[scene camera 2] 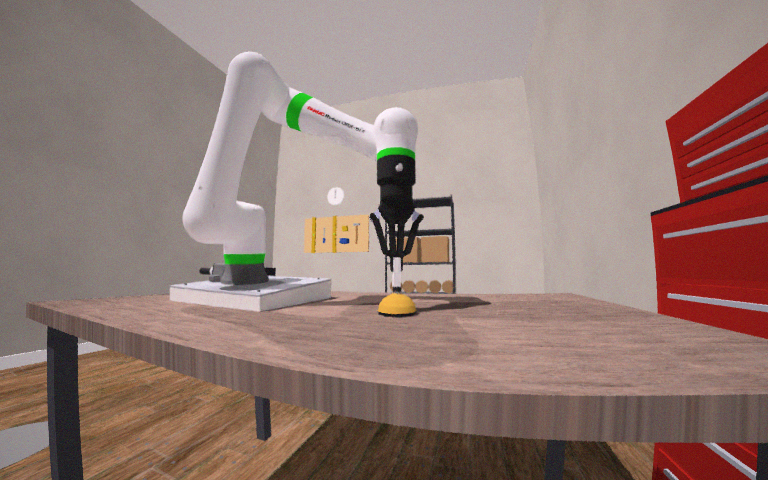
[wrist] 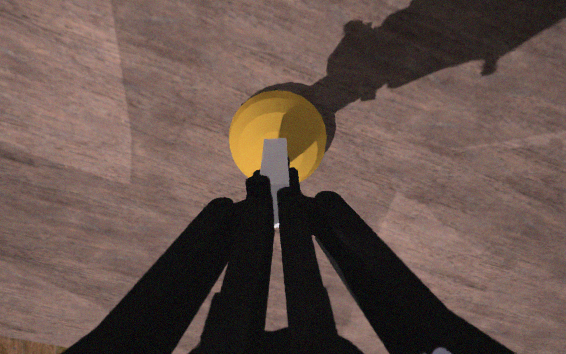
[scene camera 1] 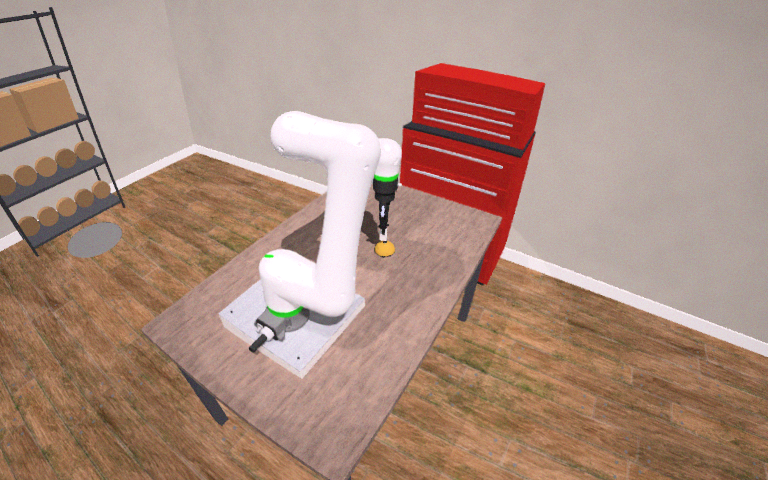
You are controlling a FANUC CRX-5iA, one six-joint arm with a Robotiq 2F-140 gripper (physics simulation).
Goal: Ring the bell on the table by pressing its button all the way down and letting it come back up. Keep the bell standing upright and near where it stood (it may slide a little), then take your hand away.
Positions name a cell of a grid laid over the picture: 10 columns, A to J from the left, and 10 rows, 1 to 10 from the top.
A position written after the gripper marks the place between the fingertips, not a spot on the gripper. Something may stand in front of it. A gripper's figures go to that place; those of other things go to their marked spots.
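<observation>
The gripper (scene camera 2: F6) is 62 cm from the lens, while a yellow dome bell (scene camera 2: F7) is 58 cm from the lens.
</observation>
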